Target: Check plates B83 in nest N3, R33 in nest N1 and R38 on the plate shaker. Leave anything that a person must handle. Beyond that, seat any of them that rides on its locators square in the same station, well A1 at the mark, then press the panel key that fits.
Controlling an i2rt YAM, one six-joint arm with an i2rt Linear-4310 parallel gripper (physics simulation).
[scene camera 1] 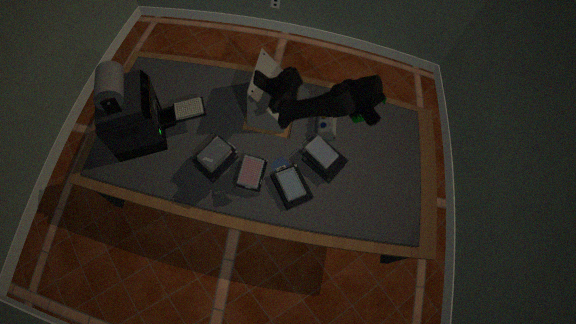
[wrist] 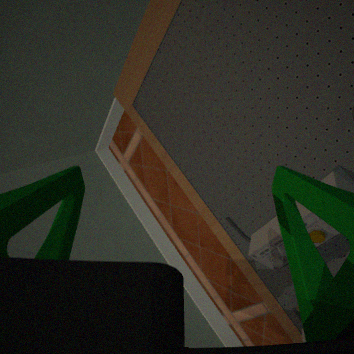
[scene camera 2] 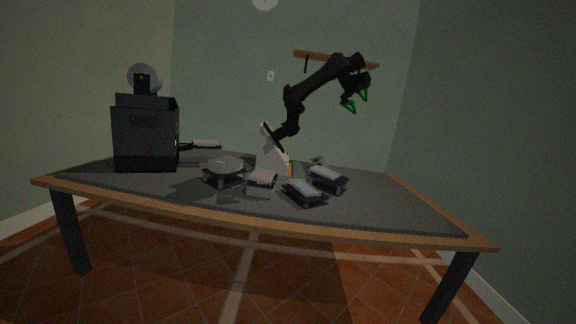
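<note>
My gripper (scene camera 1: pixel 371 110) (scene camera 2: pixel 360 106) (wrist: pixel 178 176) is open and empty, high above the back right of the table. A pink-topped plate (scene camera 1: pixel 251 171) (scene camera 2: pixel 262 177) sits on a low stand in the middle. Pale plates sit on dark stations: one at front right (scene camera 1: pixel 291 183) (scene camera 2: pixel 303 188), one behind it to the right (scene camera 1: pixel 321 151) (scene camera 2: pixel 325 173). A grey-topped item (scene camera 1: pixel 215 153) (scene camera 2: pixel 222 165) sits on the station at left. Labels, nest numbers and A1 marks are too small to read. The key panel (scene camera 1: pixel 326 125) (wrist: pixel 270 245) shows a blue key in scene camera 1 and a yellow key (wrist: pixel 318 236) in the wrist view.
A large dark machine (scene camera 1: pixel 127 117) (scene camera 2: pixel 145 135) with a roll on top stands at left. A white plate (scene camera 1: pixel 189 108) (scene camera 2: pixel 206 143) rests on its side holder. A blue patch (scene camera 1: pixel 281 164) lies between the stations. The pale arm mount (scene camera 1: pixel 254 92) stands at the back.
</note>
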